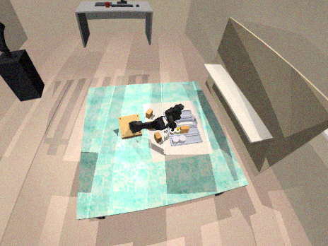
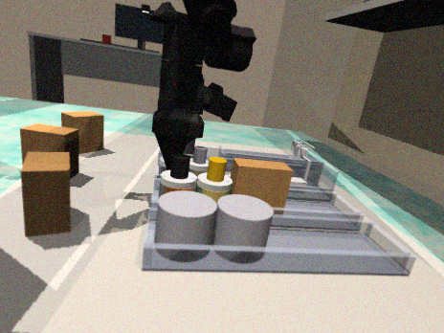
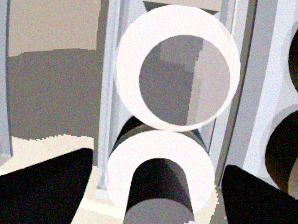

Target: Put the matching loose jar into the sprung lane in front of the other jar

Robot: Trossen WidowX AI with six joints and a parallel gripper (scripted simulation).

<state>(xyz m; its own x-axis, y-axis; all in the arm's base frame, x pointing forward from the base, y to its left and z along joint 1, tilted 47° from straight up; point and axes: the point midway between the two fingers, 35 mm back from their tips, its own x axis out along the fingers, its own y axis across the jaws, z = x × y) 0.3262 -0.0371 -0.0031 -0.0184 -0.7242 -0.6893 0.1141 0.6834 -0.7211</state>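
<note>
Now: gripper tip 11 cm short of the orange box, 9 cm to the left of it and 1 cm below it.
</note>
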